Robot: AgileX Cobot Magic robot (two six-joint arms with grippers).
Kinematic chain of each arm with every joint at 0, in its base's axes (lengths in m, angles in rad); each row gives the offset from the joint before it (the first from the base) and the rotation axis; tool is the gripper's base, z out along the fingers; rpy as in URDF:
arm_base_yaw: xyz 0 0 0.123 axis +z
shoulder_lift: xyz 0 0 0 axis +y
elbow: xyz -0.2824 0 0.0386 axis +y
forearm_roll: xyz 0.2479 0 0.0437 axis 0.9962 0 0.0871
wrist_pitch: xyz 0 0 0 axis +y
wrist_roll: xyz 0.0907 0 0.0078 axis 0.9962 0 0.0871
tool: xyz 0 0 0 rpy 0 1.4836 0
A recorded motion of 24 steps. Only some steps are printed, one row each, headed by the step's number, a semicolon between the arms.
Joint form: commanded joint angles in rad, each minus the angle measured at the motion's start. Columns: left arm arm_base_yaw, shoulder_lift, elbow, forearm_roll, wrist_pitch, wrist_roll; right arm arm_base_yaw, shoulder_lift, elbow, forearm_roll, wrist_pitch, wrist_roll.
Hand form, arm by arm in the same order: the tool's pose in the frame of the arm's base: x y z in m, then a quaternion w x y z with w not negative. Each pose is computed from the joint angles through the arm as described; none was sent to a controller.
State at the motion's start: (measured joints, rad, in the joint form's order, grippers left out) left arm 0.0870 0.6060 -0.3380 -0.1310 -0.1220 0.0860; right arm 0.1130 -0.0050 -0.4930 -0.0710 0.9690 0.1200
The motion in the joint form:
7: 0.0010 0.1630 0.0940 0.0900 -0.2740 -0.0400; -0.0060 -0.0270 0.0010 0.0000 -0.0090 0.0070
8: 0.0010 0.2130 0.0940 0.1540 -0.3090 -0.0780; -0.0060 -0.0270 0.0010 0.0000 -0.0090 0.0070
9: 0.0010 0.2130 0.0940 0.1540 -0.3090 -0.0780; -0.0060 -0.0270 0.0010 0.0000 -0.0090 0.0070
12: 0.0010 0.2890 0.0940 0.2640 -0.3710 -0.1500; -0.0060 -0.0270 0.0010 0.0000 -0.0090 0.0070
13: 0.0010 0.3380 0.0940 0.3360 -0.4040 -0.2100; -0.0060 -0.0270 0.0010 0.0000 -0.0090 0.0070
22: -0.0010 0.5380 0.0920 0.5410 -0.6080 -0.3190; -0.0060 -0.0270 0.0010 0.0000 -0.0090 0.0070
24: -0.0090 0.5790 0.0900 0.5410 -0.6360 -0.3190; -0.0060 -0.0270 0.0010 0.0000 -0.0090 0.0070
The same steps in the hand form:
7: 0.1506 0.0147 0.2567 0.69097 -0.03427 0.72102 0.03896; -0.0047 -0.0058 0.2833 0.57355 0.00819 0.81852 0.03168
8: 0.1575 0.0130 0.2522 0.68573 -0.01818 0.72671 0.03663; -0.0047 -0.0058 0.2833 0.57355 0.00819 0.81852 0.03168
9: 0.1575 0.0130 0.2522 0.68573 -0.01818 0.72671 0.03663; -0.0047 -0.0058 0.2833 0.57355 0.00819 0.81852 0.03168
12: 0.1676 0.0091 0.2451 0.67988 0.00865 0.73285 0.02505; -0.0047 -0.0058 0.2833 0.57355 0.00819 0.81852 0.03168
13: 0.1737 0.0060 0.2393 0.67250 0.02180 0.73971 0.00983; -0.0047 -0.0058 0.2833 0.57355 0.00819 0.81852 0.03168
22: 0.1953 -0.0074 0.2185 0.66221 0.08666 0.74289 -0.04570; -0.0047 -0.0058 0.2833 0.57355 0.00819 0.81852 0.03168
24: 0.1996 -0.0094 0.2134 0.65753 0.08905 0.74613 -0.05484; -0.0047 -0.0058 0.2833 0.57355 0.00819 0.81852 0.03168

